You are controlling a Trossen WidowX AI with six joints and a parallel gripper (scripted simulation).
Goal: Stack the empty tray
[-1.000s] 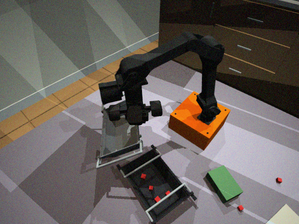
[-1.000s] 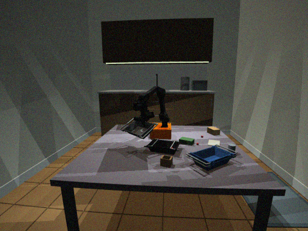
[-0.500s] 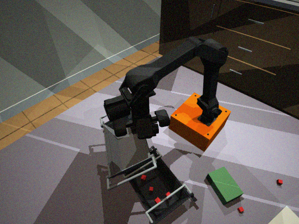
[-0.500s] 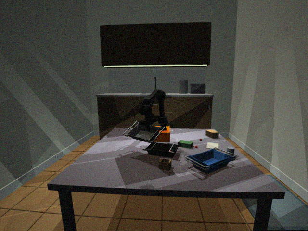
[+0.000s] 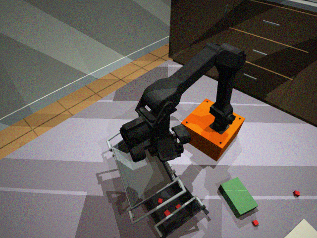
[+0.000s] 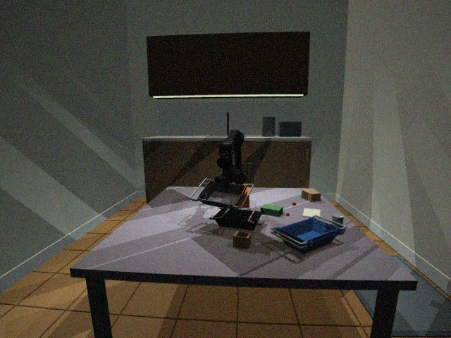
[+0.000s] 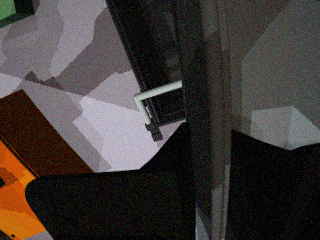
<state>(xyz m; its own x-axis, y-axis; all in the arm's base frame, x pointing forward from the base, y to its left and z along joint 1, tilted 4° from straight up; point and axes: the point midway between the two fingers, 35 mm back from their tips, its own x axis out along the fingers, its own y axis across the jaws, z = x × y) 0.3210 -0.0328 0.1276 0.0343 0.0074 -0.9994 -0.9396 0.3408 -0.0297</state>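
My gripper tip is now 7 cm short of the tray and 2 cm to the left of it. From my gripper tip the other things lie so: green block: 16 cm behind, 25 cm to the left, 16 cm below; then brown box: 28 cm ahead, 11 cm to the left, 16 cm below; then white sheet: 19 cm behind, 50 cm to the left, 17 cm below.
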